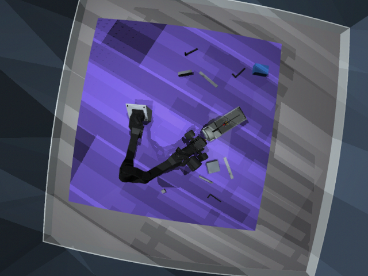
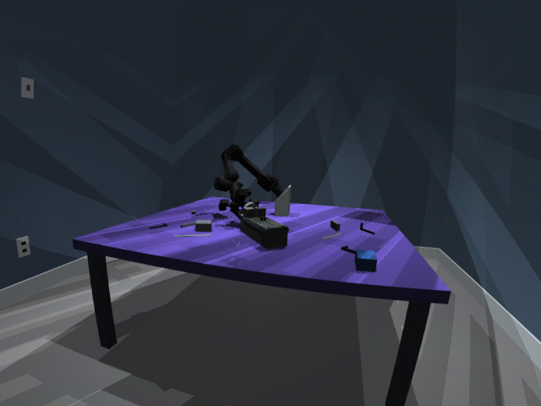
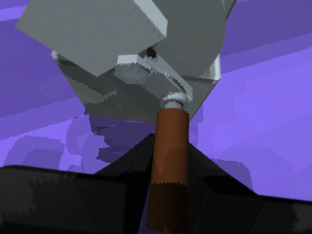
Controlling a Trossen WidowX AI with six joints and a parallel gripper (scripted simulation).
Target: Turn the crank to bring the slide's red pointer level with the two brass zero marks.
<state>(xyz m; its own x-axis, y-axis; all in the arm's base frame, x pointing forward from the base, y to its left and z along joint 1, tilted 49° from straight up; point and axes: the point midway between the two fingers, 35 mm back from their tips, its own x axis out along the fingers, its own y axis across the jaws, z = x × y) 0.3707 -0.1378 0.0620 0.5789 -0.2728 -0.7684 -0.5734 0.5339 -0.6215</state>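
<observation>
The brown crank handle lies 3 cm above my gripper tip, 1 cm to the right of it and 1 cm behind it. The rest, counted from my gripper tip: dark L-shaped key 36 cm to the right, 9 cm ahead, 4 cm below; red pointer 11 cm ahead, 10 cm to the left, 4 cm above; grey block 16 cm to the right, 7 cm ahead, 2 cm below.
</observation>
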